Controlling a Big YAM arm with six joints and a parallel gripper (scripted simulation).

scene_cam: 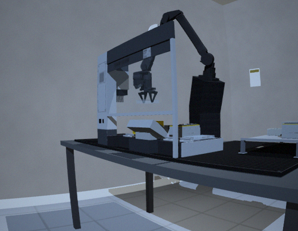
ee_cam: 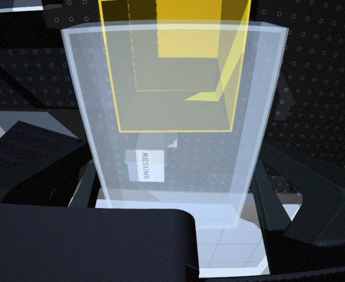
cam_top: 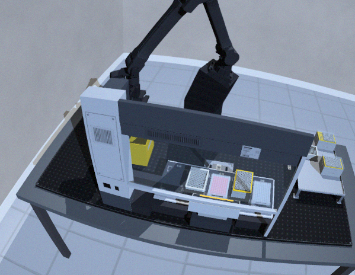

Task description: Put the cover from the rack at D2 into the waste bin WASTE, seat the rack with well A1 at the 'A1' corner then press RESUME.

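Right now the yellow waste bin is 23 cm below my hand. Round my hand: resume box (16 cm behind, 5 cm to the left, 20 cm below); then clear cover (right at my hand); then reservoir W06 (17 cm ahead, 33 cm to the left, 20 cm below).
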